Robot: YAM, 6 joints.
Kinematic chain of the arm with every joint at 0, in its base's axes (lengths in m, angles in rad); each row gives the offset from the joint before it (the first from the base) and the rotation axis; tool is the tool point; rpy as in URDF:
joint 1: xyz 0 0 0.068 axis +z
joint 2: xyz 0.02 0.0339 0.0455 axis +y
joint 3: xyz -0.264 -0.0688 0 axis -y
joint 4: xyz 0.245 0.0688 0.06 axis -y
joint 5: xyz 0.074 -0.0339 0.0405 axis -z
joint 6: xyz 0.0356 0 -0.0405 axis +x
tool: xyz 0 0 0 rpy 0 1.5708 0
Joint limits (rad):
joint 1: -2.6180..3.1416
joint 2: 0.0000..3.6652
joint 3: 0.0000..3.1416
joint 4: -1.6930..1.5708
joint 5: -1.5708..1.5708
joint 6: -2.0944..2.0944
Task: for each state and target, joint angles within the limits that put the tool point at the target. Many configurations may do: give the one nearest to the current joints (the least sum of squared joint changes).
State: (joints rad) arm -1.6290 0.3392 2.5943 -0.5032 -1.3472 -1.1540
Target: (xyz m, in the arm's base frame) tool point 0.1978 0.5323 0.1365
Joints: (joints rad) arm -1.8657 0.0000 2.9760 -0.3646 -1.3263 -1.1540
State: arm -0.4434 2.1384 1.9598 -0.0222 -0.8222 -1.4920
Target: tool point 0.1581 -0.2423 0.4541
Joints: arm -1.0865 1.3427 1.5065 -0.3265 -0.8650 -1.4920
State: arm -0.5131 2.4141 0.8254 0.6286 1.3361 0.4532
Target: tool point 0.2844 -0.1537 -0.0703
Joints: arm -0.3892 2.5899 0.9170 0.6273 1.2982 0.4532
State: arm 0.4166 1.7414 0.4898 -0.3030 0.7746 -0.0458
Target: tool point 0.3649 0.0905 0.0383
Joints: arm 0.3051 2.2045 1.0829 -0.0579 0.7137 -0.0458
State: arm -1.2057 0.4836 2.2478 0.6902 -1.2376 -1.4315
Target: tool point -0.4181 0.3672 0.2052
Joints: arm -0.6590 0.0000 2.4692 0.8404 -1.2998 -1.4315
